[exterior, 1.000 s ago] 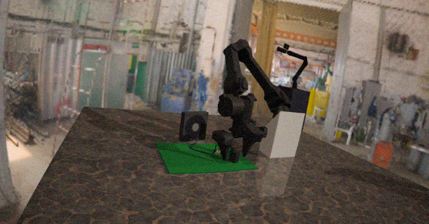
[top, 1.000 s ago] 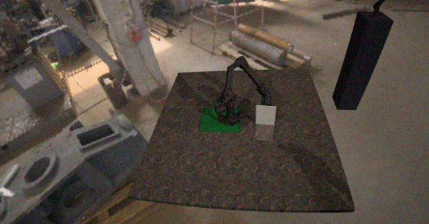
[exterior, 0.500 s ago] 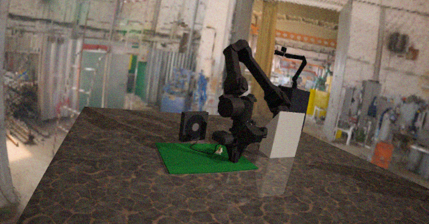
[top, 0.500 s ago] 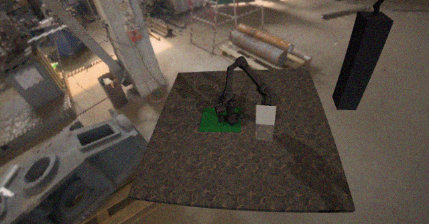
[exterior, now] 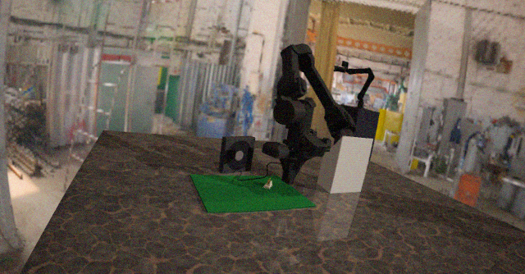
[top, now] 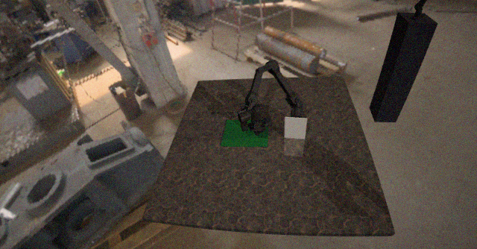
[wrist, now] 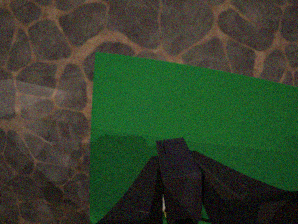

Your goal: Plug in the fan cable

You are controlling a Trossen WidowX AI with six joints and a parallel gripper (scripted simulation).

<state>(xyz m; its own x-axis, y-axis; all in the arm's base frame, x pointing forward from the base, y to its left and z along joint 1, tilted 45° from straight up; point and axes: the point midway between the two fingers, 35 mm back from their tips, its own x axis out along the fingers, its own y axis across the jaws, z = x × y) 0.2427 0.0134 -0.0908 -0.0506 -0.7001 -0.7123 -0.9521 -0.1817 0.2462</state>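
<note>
Right now my gripper tip is 2 cm short of the pale header, 9 cm to the left of it and 6 cm above it. Also, from my gripper tip: black plug: 1 cm to the right, 1 cm above; black fan: 8 cm ahead, 23 cm to the right; green board: 9 cm ahead, 6 cm to the right, 8 cm below.
</note>
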